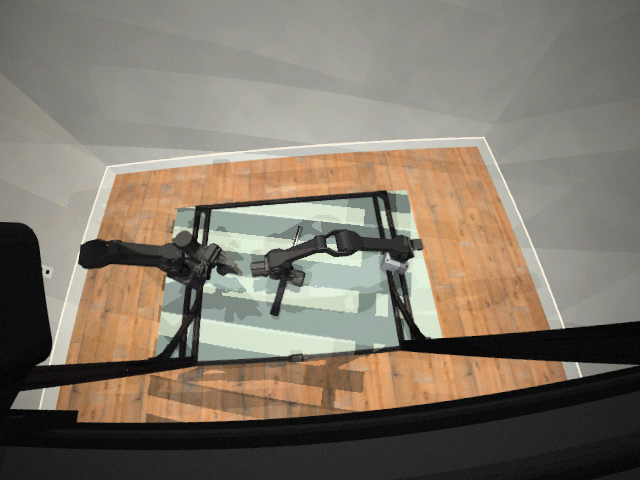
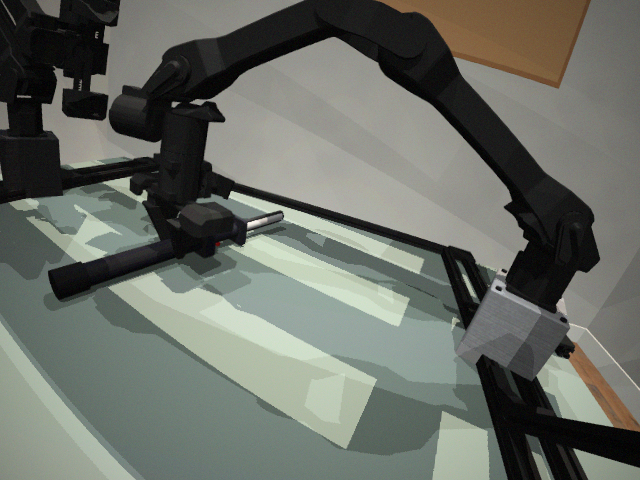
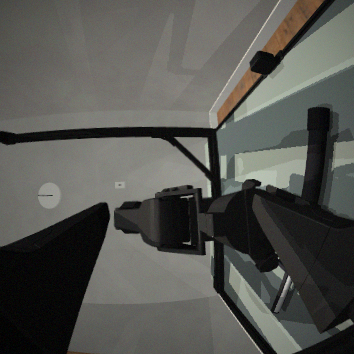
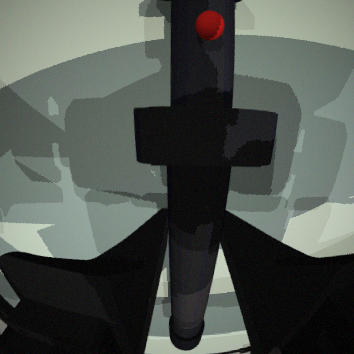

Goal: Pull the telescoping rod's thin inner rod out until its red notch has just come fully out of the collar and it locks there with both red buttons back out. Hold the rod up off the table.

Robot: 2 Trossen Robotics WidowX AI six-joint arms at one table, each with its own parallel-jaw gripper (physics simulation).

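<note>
The telescoping rod lies low on the striped table top (image 1: 318,333). Its thick black outer tube (image 1: 276,302) (image 2: 123,262) (image 3: 316,158) (image 4: 194,281) ends in a black collar (image 2: 209,221) (image 4: 205,137). A red button (image 4: 209,25) (image 2: 217,244) shows on the collar. The thin grey inner rod (image 1: 297,234) (image 2: 266,220) (image 3: 282,295) sticks out only a short way. My right gripper (image 1: 282,278) (image 2: 177,238) (image 4: 193,215) comes straight down and is shut on the outer tube just behind the collar. My left gripper (image 1: 233,267) (image 3: 182,205) is open and empty, to the left of the rod.
A black frame (image 1: 290,199) (image 2: 347,219) runs around the table top. A grey block (image 1: 391,263) (image 2: 509,333) sits at the right arm's base. Wooden floor (image 1: 470,229) surrounds the table.
</note>
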